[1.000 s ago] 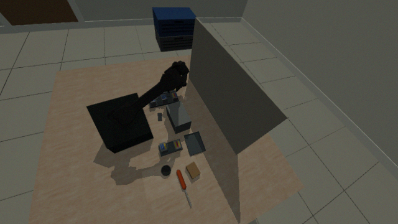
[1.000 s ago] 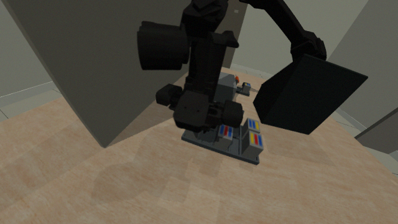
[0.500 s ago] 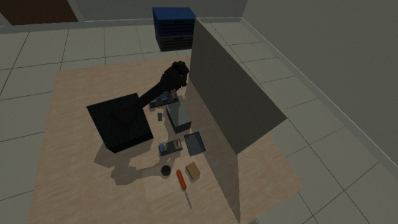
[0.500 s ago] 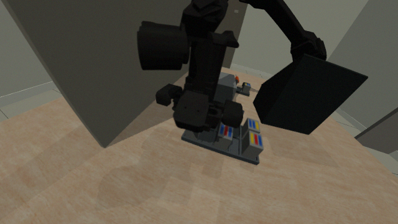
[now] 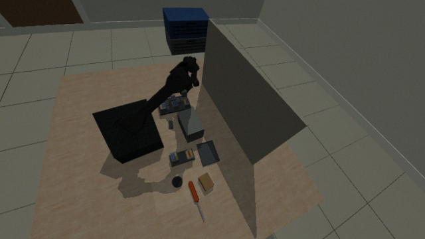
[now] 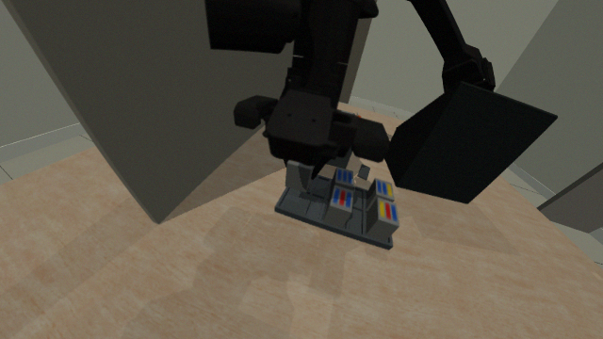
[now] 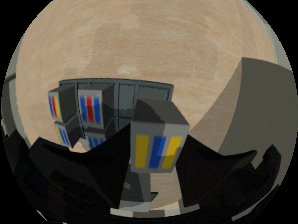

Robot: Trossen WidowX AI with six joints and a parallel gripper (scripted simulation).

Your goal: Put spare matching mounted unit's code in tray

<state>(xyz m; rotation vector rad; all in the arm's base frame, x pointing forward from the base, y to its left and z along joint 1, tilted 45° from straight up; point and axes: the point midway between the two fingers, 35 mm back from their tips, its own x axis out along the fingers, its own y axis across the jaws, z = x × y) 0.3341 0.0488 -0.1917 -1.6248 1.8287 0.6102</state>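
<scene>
Now: the flat dark tray 410 mm to the right of my gripper tip, 70 mm below it and 40 mm behind it. Round my gripper tip: tall grey panel: 240 mm to the right, 180 mm ahead, 160 mm above; then mounted unit: 220 mm to the right, 60 mm behind, 20 mm below; then black puck: 470 mm to the right, 250 mm behind, 60 mm below.
</scene>
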